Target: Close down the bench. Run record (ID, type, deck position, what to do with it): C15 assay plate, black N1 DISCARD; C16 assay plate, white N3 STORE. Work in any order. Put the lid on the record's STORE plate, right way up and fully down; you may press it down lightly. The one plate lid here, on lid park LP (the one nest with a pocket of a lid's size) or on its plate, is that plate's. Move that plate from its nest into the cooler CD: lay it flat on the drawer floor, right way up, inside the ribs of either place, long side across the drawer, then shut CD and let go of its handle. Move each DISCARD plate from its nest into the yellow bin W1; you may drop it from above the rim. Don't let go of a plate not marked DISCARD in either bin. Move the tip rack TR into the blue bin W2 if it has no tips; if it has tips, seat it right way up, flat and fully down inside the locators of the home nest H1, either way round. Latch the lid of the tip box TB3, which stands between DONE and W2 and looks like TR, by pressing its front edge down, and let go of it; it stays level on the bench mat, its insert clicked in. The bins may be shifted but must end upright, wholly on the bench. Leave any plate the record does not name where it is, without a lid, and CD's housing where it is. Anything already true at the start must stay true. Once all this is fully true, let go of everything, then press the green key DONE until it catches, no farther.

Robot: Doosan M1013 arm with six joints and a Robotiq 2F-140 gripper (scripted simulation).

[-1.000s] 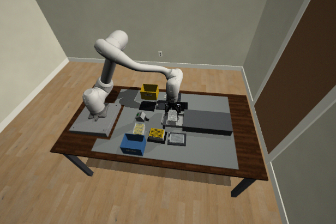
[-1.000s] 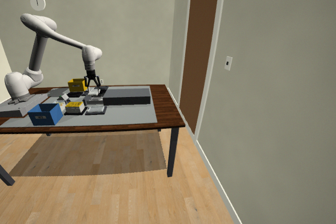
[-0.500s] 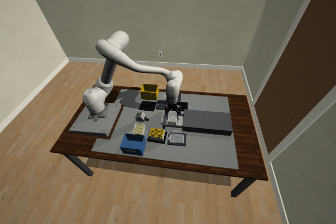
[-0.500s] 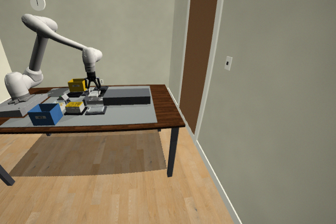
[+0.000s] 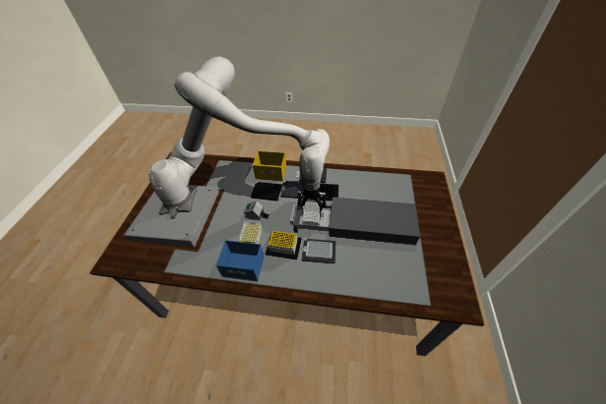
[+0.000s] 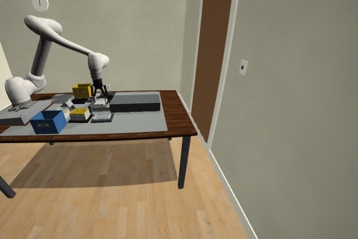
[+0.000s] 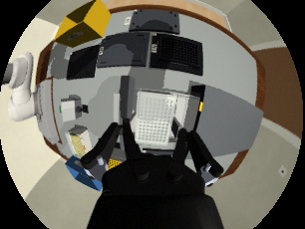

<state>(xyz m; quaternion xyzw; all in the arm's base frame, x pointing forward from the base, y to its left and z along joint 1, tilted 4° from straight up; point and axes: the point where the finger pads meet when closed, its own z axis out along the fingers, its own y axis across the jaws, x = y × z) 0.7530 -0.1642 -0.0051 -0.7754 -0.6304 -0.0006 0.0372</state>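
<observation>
My hand is 60 mm above the cooler drawer, 30 mm short of it and 10 mm to the left of it. Also, from my hand: white plate (20 mm below); then plate lid (10 mm below); then black plate (180 mm to the left, 90 mm ahead, 60 mm below).
</observation>
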